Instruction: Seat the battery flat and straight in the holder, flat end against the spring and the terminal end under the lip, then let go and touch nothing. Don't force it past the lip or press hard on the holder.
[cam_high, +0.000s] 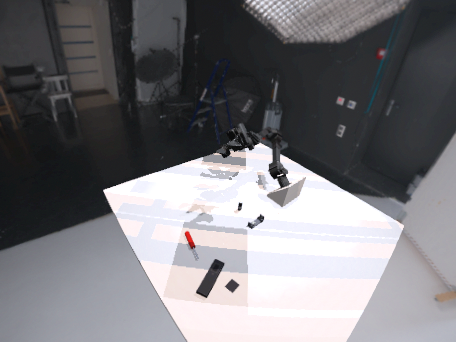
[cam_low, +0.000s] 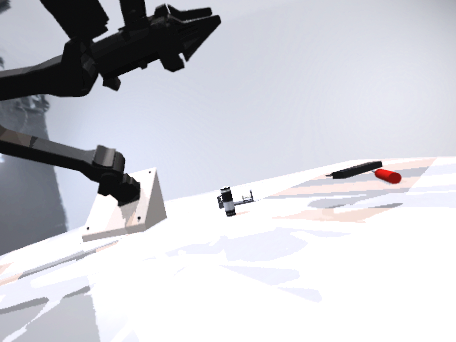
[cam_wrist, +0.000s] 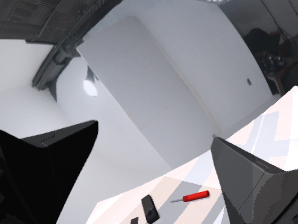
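Right now the silver battery is 320 mm below my gripper tip, 120 mm to the left of it and 60 mm behind it. From my gripper tip the other things lie so: red-handled screwdriver: 340 mm below, 290 mm ahead, 140 mm to the left; dark square: 380 mm to the left, 350 mm below, 300 mm ahead; long black bar: 340 mm ahead, 330 mm below, 300 mm to the left.
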